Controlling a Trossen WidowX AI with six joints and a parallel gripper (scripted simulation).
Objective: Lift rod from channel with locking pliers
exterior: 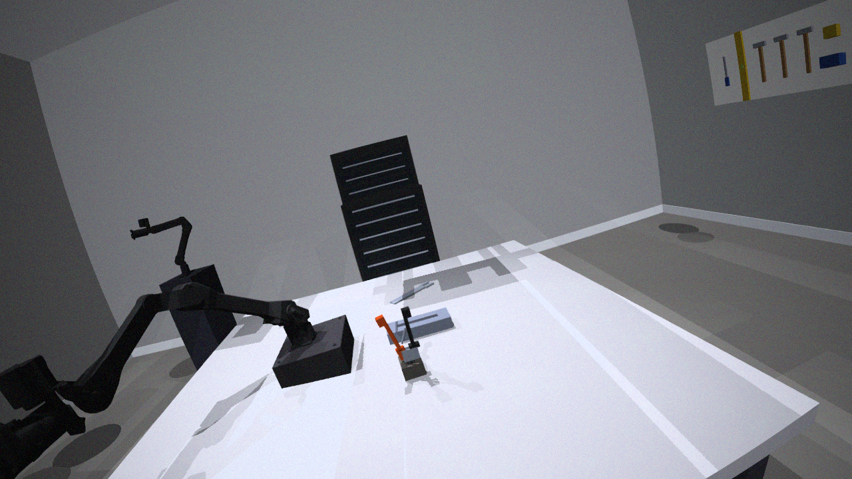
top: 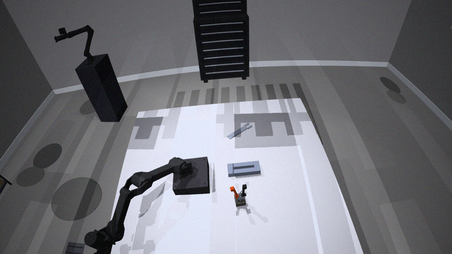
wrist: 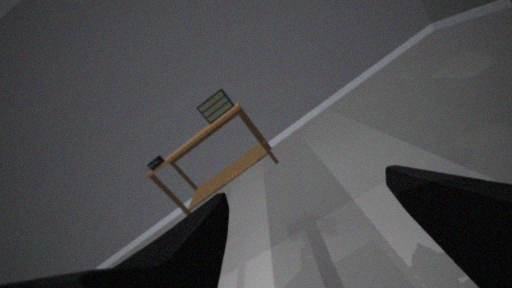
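The tan holster lies 510 mm ahead of my gripper tip, 570 mm to the left of it and 220 mm below it. The rest, counted from my gripper tip: thin grey plate (510 mm ahead, 1090 mm to the left, 230 mm below); channel block (530 mm ahead, 770 mm to the left, 210 mm below).
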